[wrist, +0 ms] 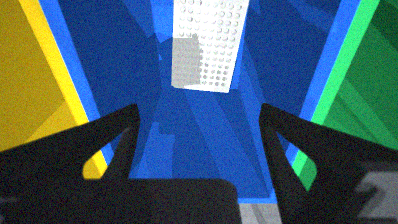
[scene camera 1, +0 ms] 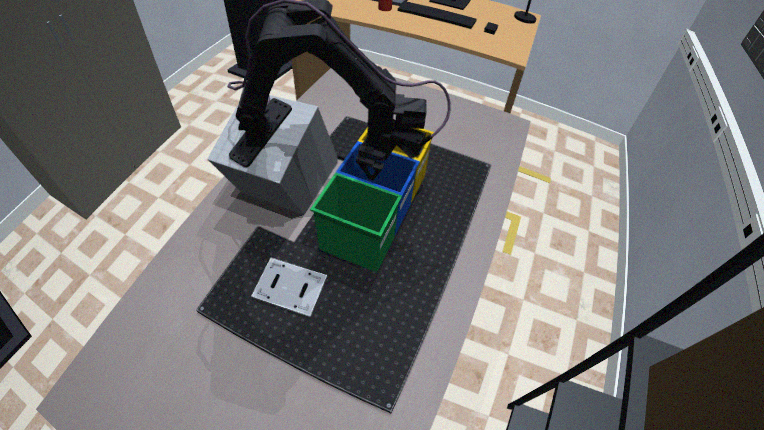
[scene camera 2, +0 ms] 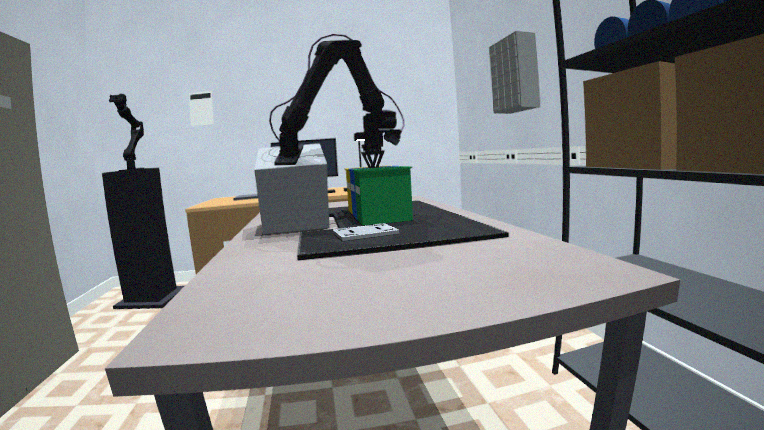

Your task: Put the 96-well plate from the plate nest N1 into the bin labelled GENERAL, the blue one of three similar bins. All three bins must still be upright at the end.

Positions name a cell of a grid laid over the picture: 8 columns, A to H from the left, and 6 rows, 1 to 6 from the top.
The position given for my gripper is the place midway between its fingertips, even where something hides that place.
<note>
In view: my gripper (scene camera 1: D3), a green bin (scene camera 1: D3) and a blue bin (scene camera 1: E3).
The green bin is seen too in scene camera 2 (scene camera 2: E3). The blue bin is seen too in the wrist view (wrist: C2). My gripper also shows in the wrist view (wrist: E3).
</note>
